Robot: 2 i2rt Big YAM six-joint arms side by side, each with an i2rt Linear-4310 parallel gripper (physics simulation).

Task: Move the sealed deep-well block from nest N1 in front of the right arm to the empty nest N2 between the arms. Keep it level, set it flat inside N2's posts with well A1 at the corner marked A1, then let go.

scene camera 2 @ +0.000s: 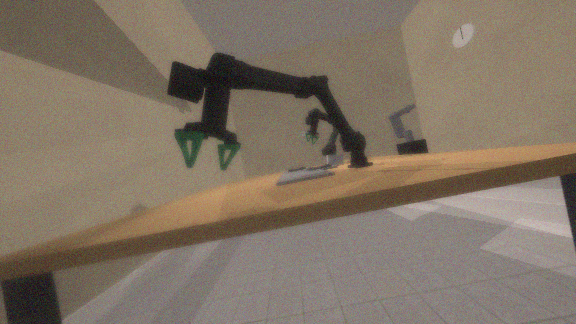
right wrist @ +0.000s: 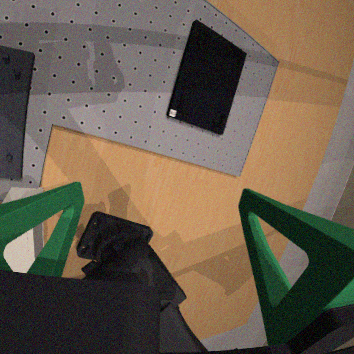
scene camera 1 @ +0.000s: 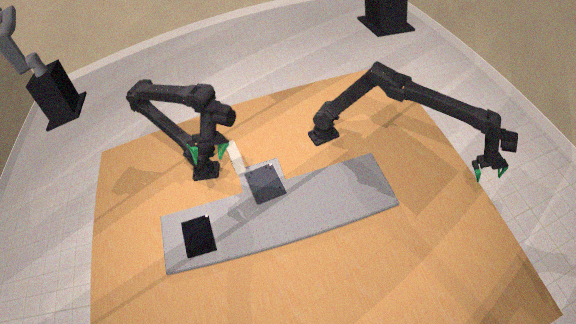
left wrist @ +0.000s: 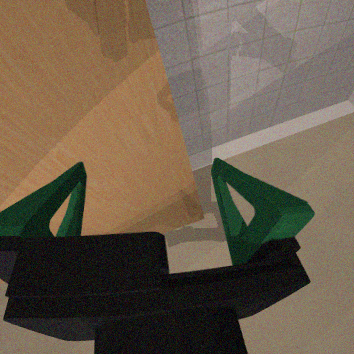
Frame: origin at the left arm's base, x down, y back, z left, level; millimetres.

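Where they show: left gripper, fingertip midpoint: (scene camera 2: pixel 208 169) (scene camera 1: pixel 488 179) (left wrist: pixel 150 165); right gripper, fingertip midpoint: (scene camera 2: pixel 310 143) (right wrist: pixel 162 193) (scene camera 1: pixel 207 161); left arm's base at its link origin: (scene camera 2: pixel 359 166) (scene camera 1: pixel 323 135); right arm's base at its link origin: (right wrist: pixel 114 238) (scene camera 1: pixel 206 172).
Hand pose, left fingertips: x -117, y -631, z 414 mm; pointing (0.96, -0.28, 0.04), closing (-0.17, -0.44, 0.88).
Observation:
Each offset is from my left fingertips to the centre of the thing. "spot": to the spot under its first point. Level surfaces: height alone.
The sealed block in nest N1 shows as a black rectangle @(spot: dx +92, dy +382, dz -1061 mm) (scene camera 1: pixel 199 236) (right wrist: pixel 207 77) with a white mark at one corner, lying flat; I cannot tell block from nest. Nest N2 @(dx +93, dy +502, dz -742 mm) (scene camera 1: pixel 265 184) (right wrist: pixel 12 115) is a dark grey plate with small dark posts, with a white mark at its upper edge in scene camera 1. My right gripper (scene camera 1: pixel 208 161) (scene camera 2: pixel 312 138) (right wrist: pixel 162 193) is open and empty, high above the table near its own arm's base, away from N1. My left gripper (scene camera 1: pixel 489 178) (scene camera 2: pixel 207 167) (left wrist: pixel 150 165) is open and empty near the table's side edge, far from both nests.
Both nests are on a grey perforated board @(dx +104 mm) (scene camera 1: pixel 330 200) (scene camera 2: pixel 305 176) (right wrist: pixel 145 107) on the wooden table @(dx +117 mm) (scene camera 1: pixel 320 280). A pale upright block @(dx +67, dy +667, dz -806 mm) (scene camera 1: pixel 236 157) (right wrist: pixel 22 250) stands beside N2. The right arm's base (scene camera 1: pixel 205 170) is near N1. Black pedestals (scene camera 1: pixel 55 92) stand beyond the table.

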